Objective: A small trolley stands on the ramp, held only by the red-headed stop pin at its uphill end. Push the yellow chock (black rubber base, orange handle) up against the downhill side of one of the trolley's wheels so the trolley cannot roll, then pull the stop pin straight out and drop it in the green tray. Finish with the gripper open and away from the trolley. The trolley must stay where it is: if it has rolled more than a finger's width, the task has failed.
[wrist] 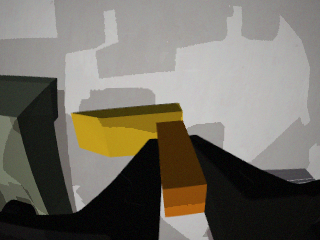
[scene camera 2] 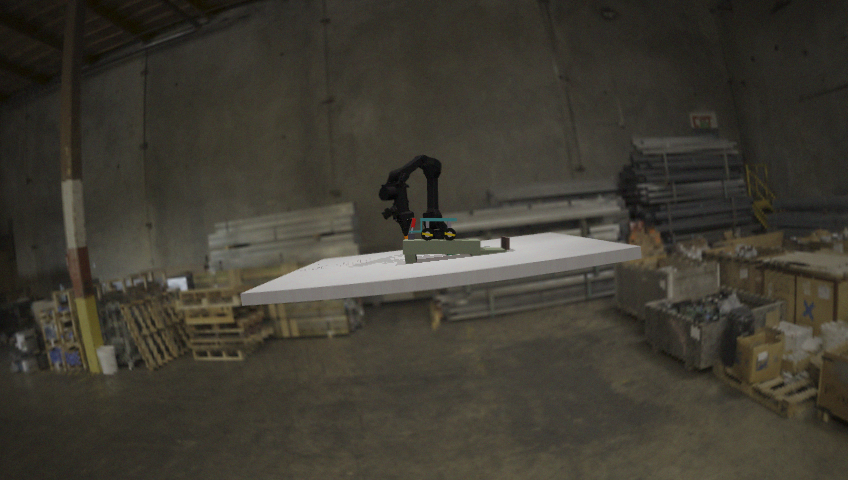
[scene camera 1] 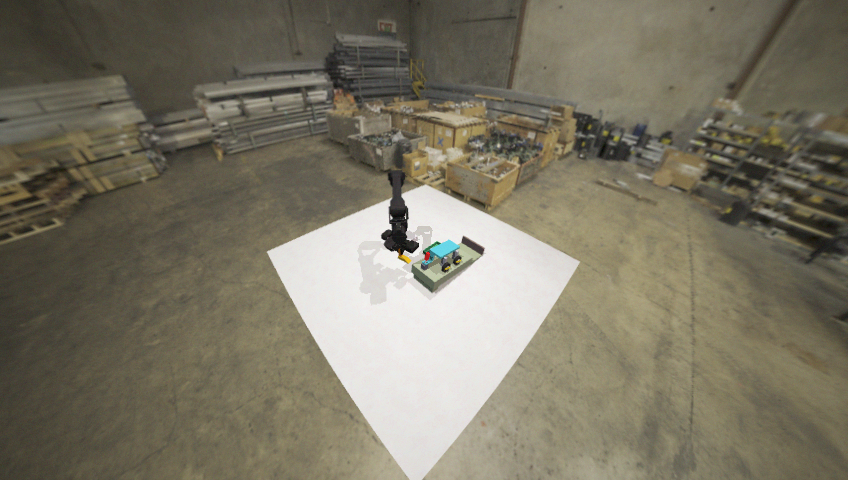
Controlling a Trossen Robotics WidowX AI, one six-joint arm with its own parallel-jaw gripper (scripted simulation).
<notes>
The gripper [wrist: 173, 145] holds a yellow chock [wrist: 118, 132]. Also in view: a grey-green ramp [scene camera 2: 417, 246].
The grey-green ramp also shows in scene camera 1 [scene camera 1: 433, 277].
</notes>
